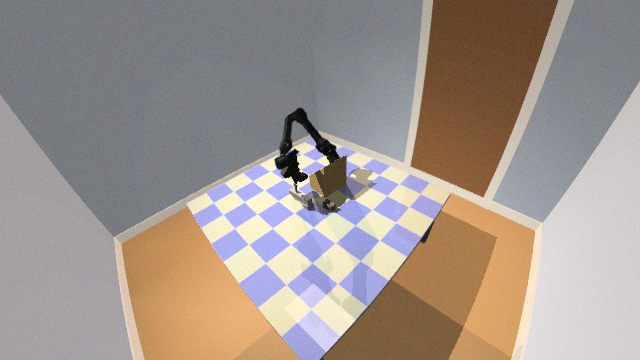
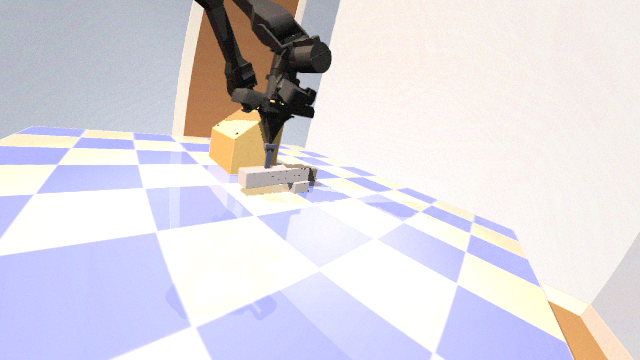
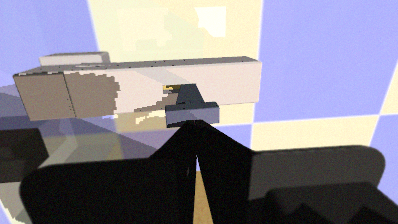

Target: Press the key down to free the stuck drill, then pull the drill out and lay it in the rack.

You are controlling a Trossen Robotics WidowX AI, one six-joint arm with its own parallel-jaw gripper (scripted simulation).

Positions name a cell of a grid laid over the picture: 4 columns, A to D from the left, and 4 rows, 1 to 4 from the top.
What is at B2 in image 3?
A blue-grey key.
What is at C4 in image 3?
The gripper.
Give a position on a pale grey block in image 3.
At A2
